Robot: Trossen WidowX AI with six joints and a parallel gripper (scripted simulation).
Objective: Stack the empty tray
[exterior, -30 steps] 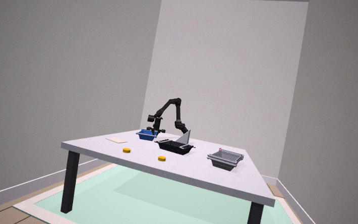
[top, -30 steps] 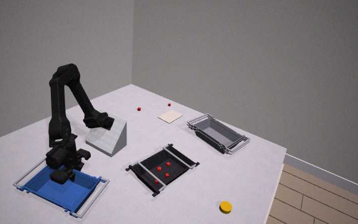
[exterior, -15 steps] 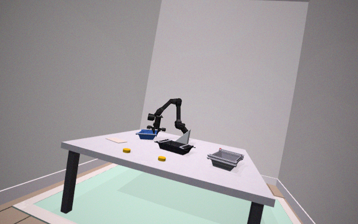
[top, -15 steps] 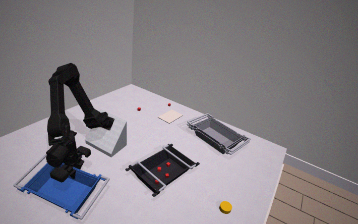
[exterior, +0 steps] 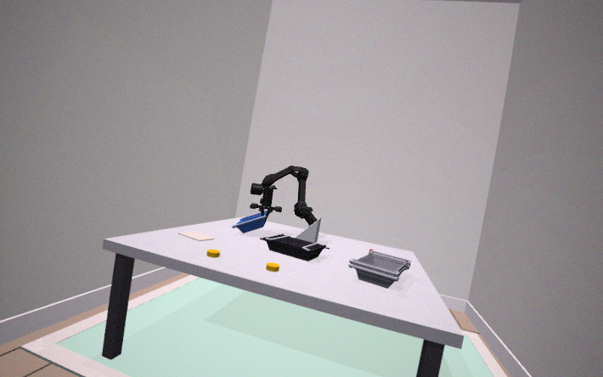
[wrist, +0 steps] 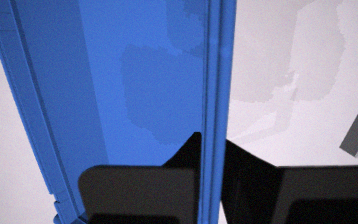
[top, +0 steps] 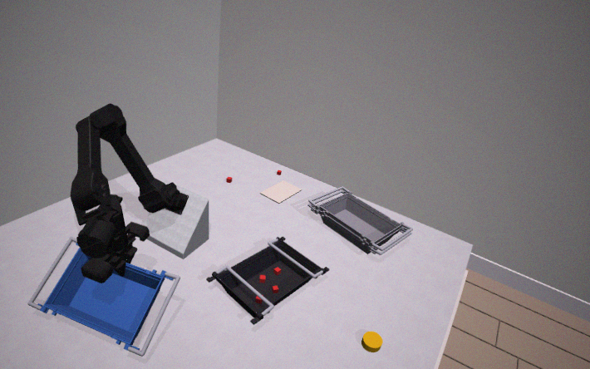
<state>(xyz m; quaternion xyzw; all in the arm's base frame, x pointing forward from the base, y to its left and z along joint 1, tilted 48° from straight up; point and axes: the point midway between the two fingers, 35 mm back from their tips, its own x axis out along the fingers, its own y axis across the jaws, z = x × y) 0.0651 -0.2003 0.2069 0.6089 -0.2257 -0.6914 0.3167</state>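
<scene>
My gripper tip is 1 cm short of the blue tray and 7 cm to the left of it. Also, from my gripper tip: small red block (12 cm behind, 66 cm to the left, 7 cm below).
</scene>
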